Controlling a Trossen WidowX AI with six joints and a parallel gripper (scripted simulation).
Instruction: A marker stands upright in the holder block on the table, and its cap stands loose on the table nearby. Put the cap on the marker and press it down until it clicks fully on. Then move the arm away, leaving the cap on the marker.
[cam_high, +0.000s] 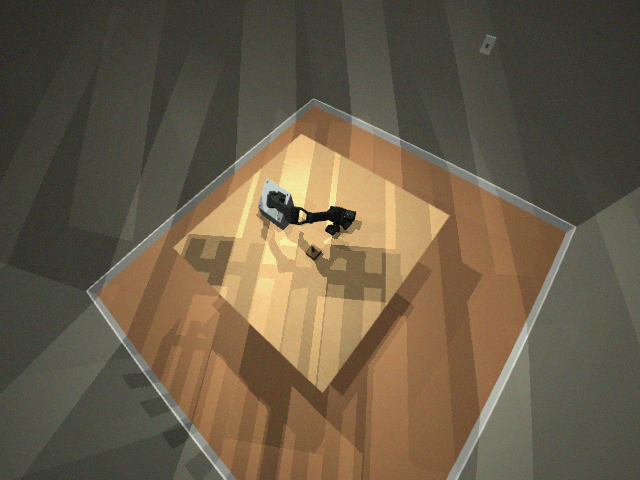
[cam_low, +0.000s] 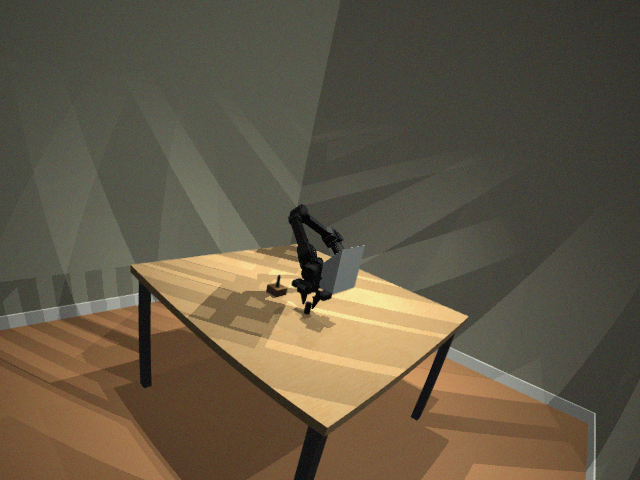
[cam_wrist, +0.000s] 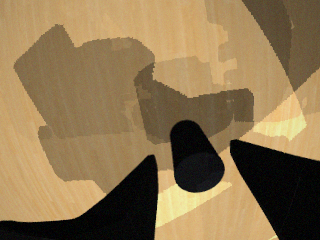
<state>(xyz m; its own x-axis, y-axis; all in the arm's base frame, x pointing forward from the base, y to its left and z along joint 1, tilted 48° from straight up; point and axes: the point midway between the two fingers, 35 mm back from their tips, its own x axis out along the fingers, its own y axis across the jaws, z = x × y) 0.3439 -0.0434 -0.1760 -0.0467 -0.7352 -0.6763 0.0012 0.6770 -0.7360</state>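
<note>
My gripper tip is now 1 cm above the black marker cap. From my gripper tip the other things lie so: holder block (3 cm behind, 22 cm to the right, 2 cm below).
</note>
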